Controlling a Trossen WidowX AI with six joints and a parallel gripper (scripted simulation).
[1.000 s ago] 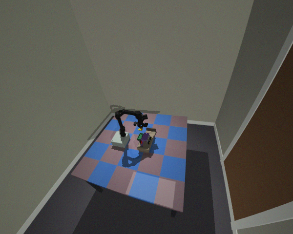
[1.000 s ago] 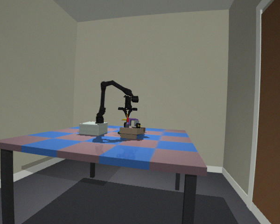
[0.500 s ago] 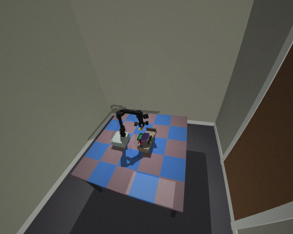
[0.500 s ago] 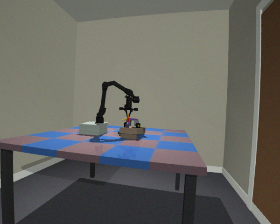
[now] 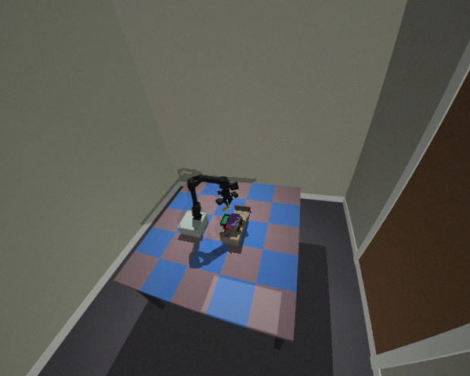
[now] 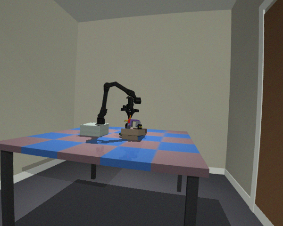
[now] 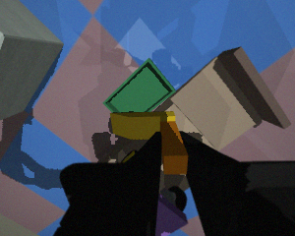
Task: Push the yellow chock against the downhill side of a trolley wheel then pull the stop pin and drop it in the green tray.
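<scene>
The yellow chock lies 10 mm behind my gripper tip, 20 mm to the right of it and 10 mm below it. Also, from my gripper tip: green tray: 30 mm behind, 40 mm to the right, 160 mm below; then ramp: 100 mm ahead, 130 mm to the right, 110 mm below; then trolley: 100 mm ahead, 130 mm to the right, 40 mm below.
</scene>
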